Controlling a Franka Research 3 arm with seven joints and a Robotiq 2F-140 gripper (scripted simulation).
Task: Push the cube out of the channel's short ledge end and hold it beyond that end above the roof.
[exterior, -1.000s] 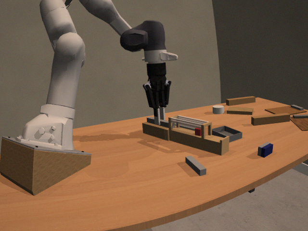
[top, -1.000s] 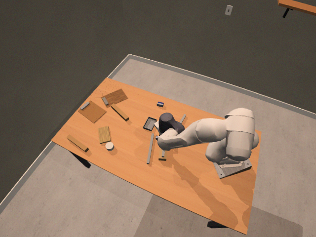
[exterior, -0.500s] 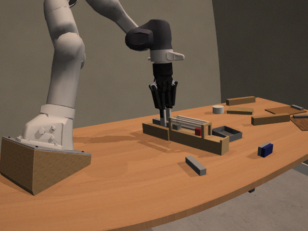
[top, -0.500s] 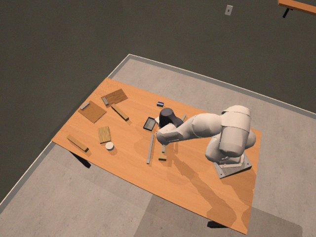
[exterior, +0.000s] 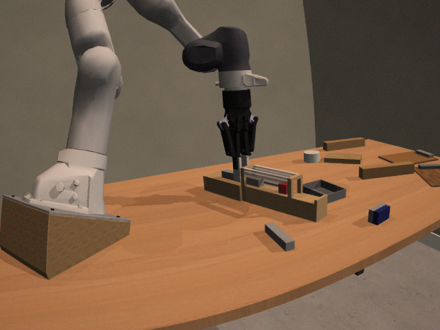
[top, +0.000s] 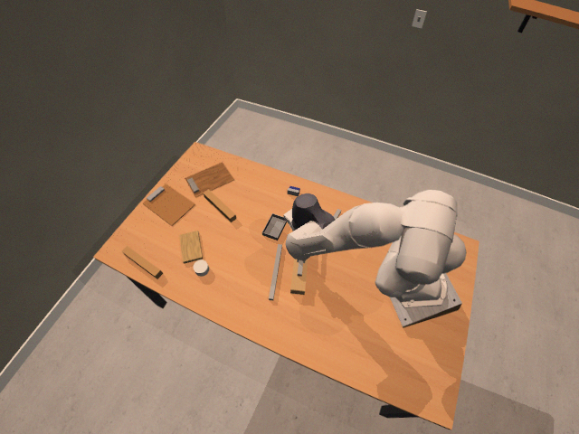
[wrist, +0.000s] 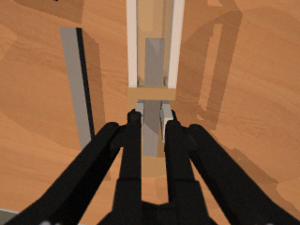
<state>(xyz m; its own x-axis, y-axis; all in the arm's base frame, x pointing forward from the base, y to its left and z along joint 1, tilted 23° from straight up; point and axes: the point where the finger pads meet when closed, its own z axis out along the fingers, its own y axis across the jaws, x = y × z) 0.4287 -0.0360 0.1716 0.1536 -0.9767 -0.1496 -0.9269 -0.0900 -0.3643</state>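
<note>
Right now my hand is 100 mm past the short grey bar, 290 mm to the left of it and 70 mm above it. Round my hand: red cube 30 mm ahead, 160 mm to the right, 30 mm below; then channel 20 mm ahead, 110 mm to the right, 30 mm below; then long grey bar 100 mm ahead, 70 mm to the left, 70 mm below.
</note>
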